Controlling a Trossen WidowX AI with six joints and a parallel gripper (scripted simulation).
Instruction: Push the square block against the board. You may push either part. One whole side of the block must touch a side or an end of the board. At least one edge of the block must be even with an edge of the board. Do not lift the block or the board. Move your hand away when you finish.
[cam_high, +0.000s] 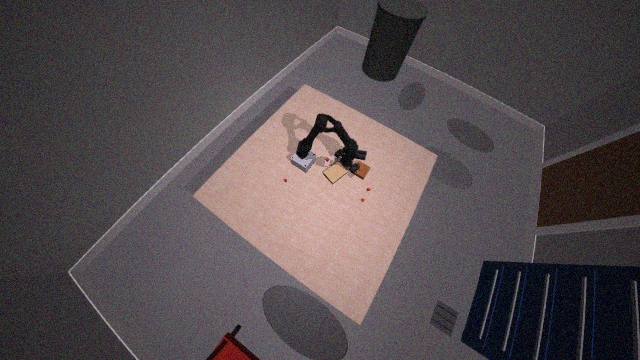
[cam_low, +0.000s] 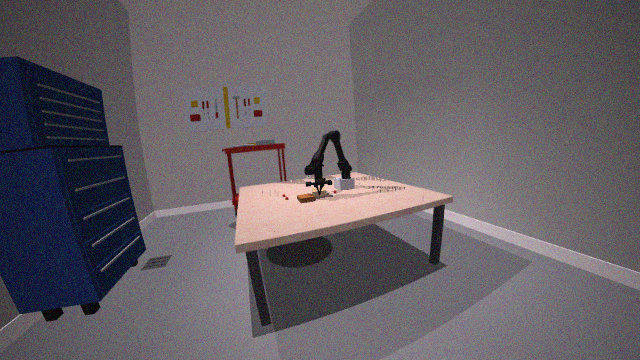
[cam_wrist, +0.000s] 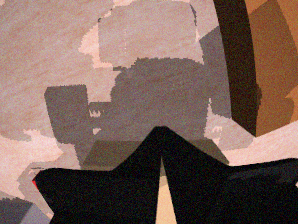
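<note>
The pale tan flat piece lies 9 cm to the right of my gripper tip, 1 cm behind it and 1 cm above it. From my gripper tip the other things lie so: square block (10 cm ahead, 6 cm to the left, 1 cm above).
</note>
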